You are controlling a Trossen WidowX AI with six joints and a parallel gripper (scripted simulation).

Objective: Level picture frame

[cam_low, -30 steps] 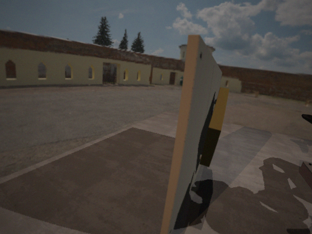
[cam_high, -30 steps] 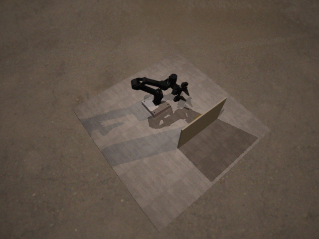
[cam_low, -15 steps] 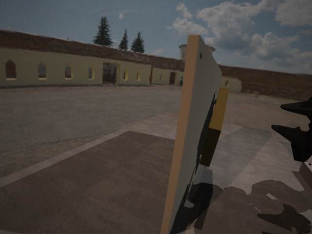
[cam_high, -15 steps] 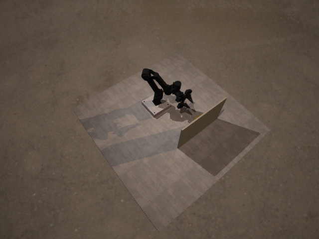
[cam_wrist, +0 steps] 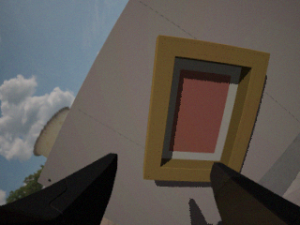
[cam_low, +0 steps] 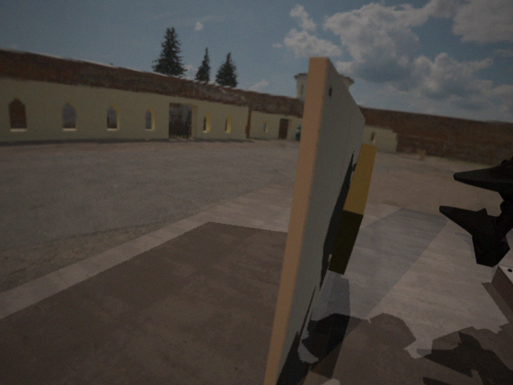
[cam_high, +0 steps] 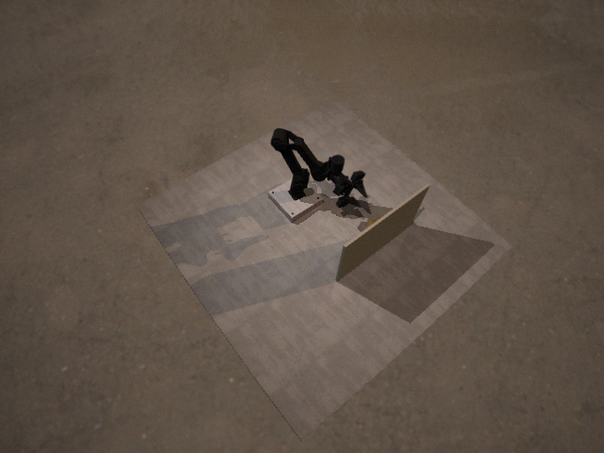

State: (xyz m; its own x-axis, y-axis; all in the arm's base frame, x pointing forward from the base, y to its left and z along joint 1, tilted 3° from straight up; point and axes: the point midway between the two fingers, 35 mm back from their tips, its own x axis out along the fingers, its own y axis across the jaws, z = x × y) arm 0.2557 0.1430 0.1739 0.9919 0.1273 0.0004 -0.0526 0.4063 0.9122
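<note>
The picture frame lies 13 cm ahead of my gripper tip, 1 cm to the right of it and 5 cm below it. Round my gripper tip: wall panel (14 cm ahead, 5 cm below).
</note>
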